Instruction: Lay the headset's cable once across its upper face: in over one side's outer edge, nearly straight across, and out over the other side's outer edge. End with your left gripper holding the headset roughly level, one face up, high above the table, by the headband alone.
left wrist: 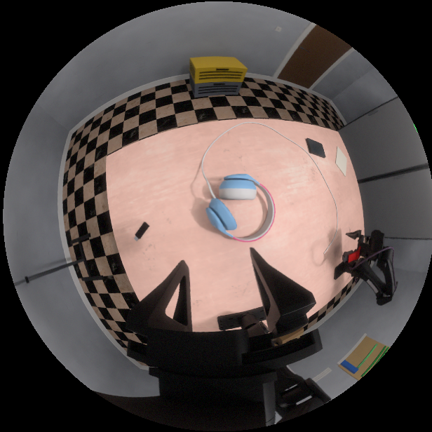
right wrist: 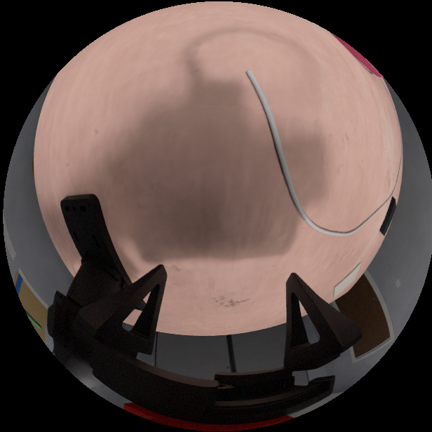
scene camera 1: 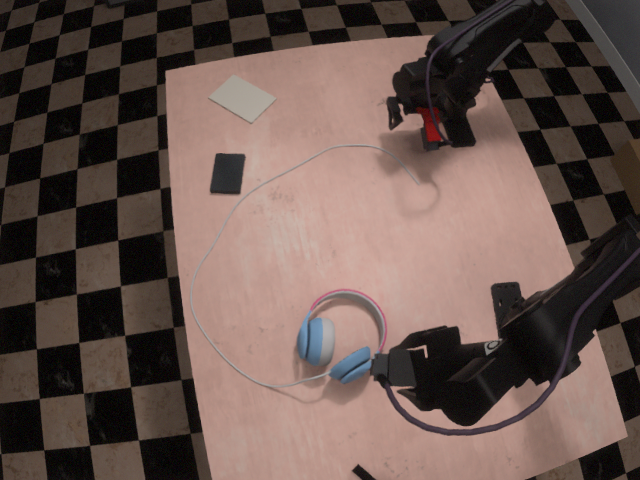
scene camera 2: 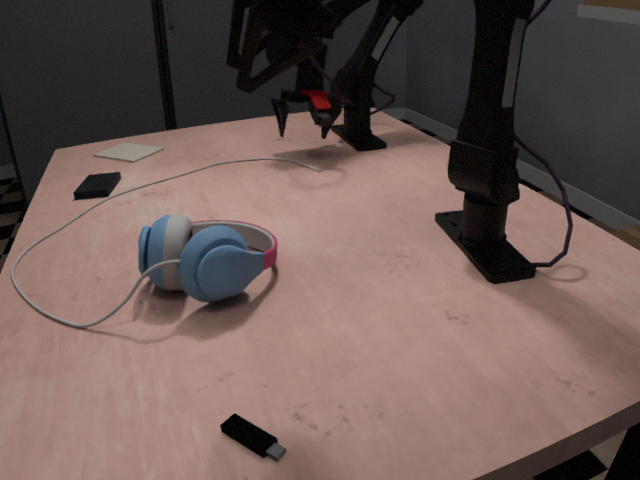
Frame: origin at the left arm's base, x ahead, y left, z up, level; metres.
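Seen in the pictures: left gripper, fingertip midpoint: [scene camera 2: 237, 78]; right gripper, fingertip midpoint: [scene camera 1: 407, 128] [scene camera 2: 302, 137]; left arm's base at its link origin: [scene camera 2: 480, 245]; right arm's base at its link origin: [scene camera 1: 452, 115] [scene camera 2: 357, 138].
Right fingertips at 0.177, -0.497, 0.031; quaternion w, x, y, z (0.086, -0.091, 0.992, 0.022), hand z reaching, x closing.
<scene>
Pixels of each thing's top centre, then the offset from my right fingertips to it, as dx, dy, dz.
- grey headset at its top centre: [scene camera 2: 205, 207] [scene camera 1: 346, 326] +0.196, +0.485, +0.065
- black box at its top centre: [scene camera 2: 97, 181] [scene camera 1: 227, 171] +0.431, +0.098, -0.016
- pale pad at its top centre: [scene camera 2: 128, 151] [scene camera 1: 242, 97] +0.405, -0.132, -0.026
- black USB stick at its top centre: [scene camera 2: 253, 434] [scene camera 1: 366, 477] +0.167, +0.777, -0.022
The blue and grey headset [scene camera 1: 314, 341] [scene camera 2: 217, 263] [left wrist: 237, 185] lies on the table, its pink-edged headband curving away from the cups. Its thin grey cable [scene camera 1: 268, 385] [scene camera 2: 82, 326] [left wrist: 336, 215] [right wrist: 285, 170] leaves one cup and sweeps in a wide loop around the outside; it does not cross the headset's upper face. The loose end lies near the right gripper. My left gripper [scene camera 1: 400, 367] [left wrist: 216, 258] is part open and empty, above the table beside the headset; it does not show in scene camera 2. My right gripper [scene camera 1: 413, 136] [scene camera 2: 303, 137] [right wrist: 226, 277] is wide open and empty above the table.
A black box [scene camera 1: 227, 173] [scene camera 2: 98, 185] [left wrist: 315, 148] and a pale pad [scene camera 1: 242, 98] [scene camera 2: 129, 151] [left wrist: 341, 161] lie outside the cable loop. A black USB stick [scene camera 2: 250, 435] [left wrist: 142, 230] lies on the other side of the headset. The arm bases stand on the table.
</scene>
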